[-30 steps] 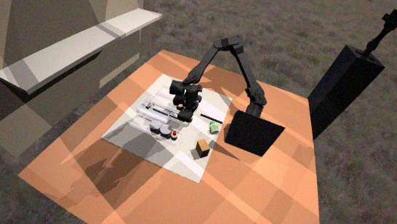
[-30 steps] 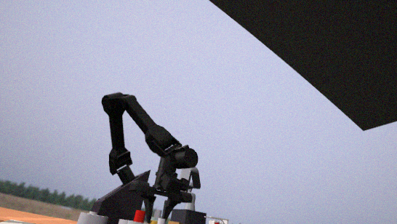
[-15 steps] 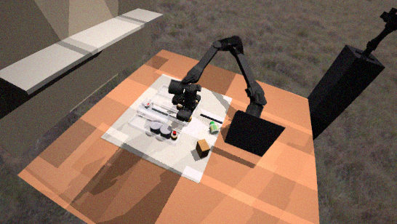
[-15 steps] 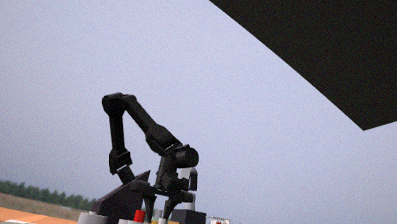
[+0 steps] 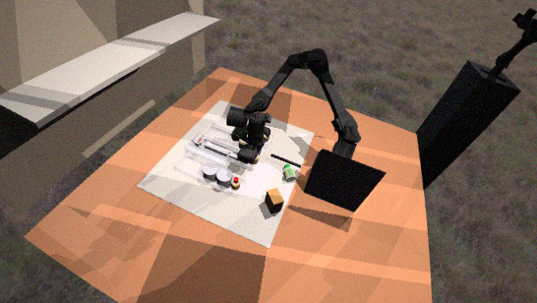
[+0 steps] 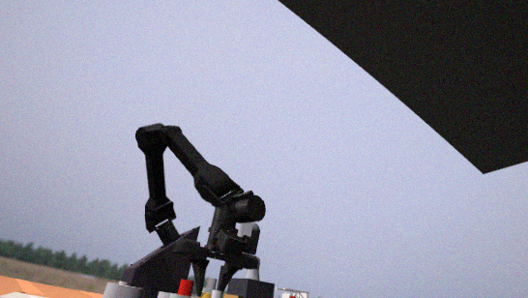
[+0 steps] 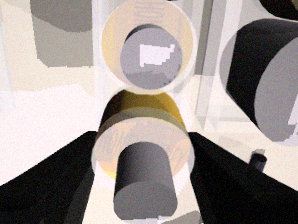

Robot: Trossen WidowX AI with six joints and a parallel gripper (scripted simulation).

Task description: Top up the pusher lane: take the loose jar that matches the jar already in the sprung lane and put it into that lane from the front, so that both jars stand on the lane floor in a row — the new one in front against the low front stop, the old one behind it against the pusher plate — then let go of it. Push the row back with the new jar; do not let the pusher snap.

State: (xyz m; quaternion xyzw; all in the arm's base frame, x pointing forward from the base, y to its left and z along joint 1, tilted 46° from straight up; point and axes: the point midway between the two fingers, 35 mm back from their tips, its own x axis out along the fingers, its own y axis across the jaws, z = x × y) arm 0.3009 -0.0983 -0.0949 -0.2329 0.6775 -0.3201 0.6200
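The white lane rack is 16 cm ahead of my gripper tip, 1 cm to the left of it and 4 cm below it. From my gripper tip the other things lie so: brown box: 13 cm behind, 15 cm to the left, 2 cm below; then long pale shelf: 52 cm ahead, 7 cm to the right, 31 cm above; then black rod: 13 cm behind, 8 cm to the right, 5 cm below.
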